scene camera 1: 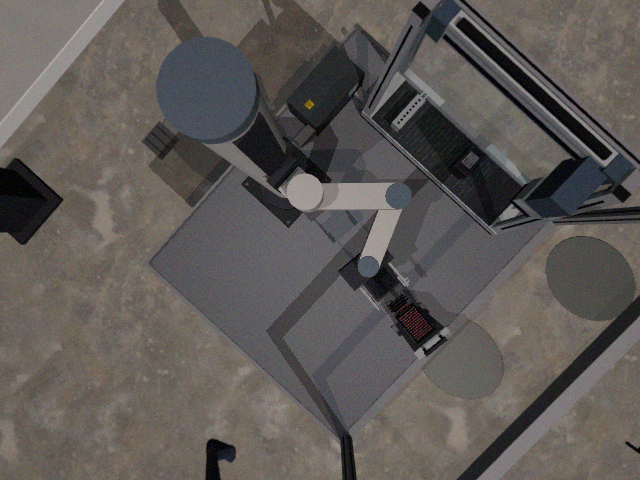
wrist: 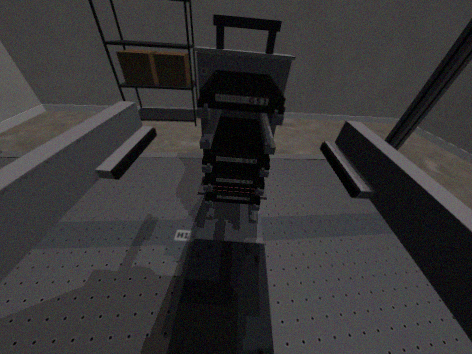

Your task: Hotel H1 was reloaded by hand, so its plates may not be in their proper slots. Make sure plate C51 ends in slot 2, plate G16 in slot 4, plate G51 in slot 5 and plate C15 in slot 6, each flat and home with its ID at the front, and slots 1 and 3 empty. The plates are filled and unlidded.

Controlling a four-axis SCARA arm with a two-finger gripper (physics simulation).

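Places are measured from the arm's base along level axes (x ahead, y left, z up), in millimetres.
Pixels of known places: gripper, between the fingertips: [scene camera 1: 393, 297] [wrist: 240, 126].
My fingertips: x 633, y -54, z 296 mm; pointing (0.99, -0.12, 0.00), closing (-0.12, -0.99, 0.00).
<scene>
Behind a point stands the place of what it marks.
Hotel H1 [scene camera 1: 445, 333] {y -23, x 849, z 322 mm} [wrist: 205, 141] {y -26, x 698, z 247 mm} stands near the table's edge. In the wrist view, plate G51 [scene camera 1: 415, 322] {y -67, x 758, z 291 mm} [wrist: 242, 98] {y -63, x 698, z 294 mm} is the top plate, its ID facing me, on the highest visible ledges. A vacant ledge pair lies below it. Lower down, three dark plates sit close together: the upper one [wrist: 236, 160] {y -62, x 698, z 221 mm} seems to read G16; the middle one [wrist: 234, 181] {y -62, x 698, z 186 mm} and the lowest one [wrist: 233, 198] {y -63, x 697, z 151 mm} have IDs too blurred to read. A bare ledge pair shows beneath them. My gripper [scene camera 1: 391, 295] {y -54, x 633, z 296 mm} [wrist: 240, 126] {y -54, x 633, z 296 mm} is open and empty, in front of the hotel and apart from the plates.
The H1 label [wrist: 183, 235] {y 34, x 716, z 13 mm} lies on the perforated table [scene camera 1: 248, 268] {y -417, x 138, z 13 mm} [wrist: 320, 280] {y -226, x 614, z 13 mm} in front of the hotel. A framed enclosure [scene camera 1: 535, 90] {y 639, x 455, z 520 mm} stands at the upper right. A dark box [scene camera 1: 325, 85] {y 403, x -123, z 128 mm} with a yellow mark stands near the arm's base.
</scene>
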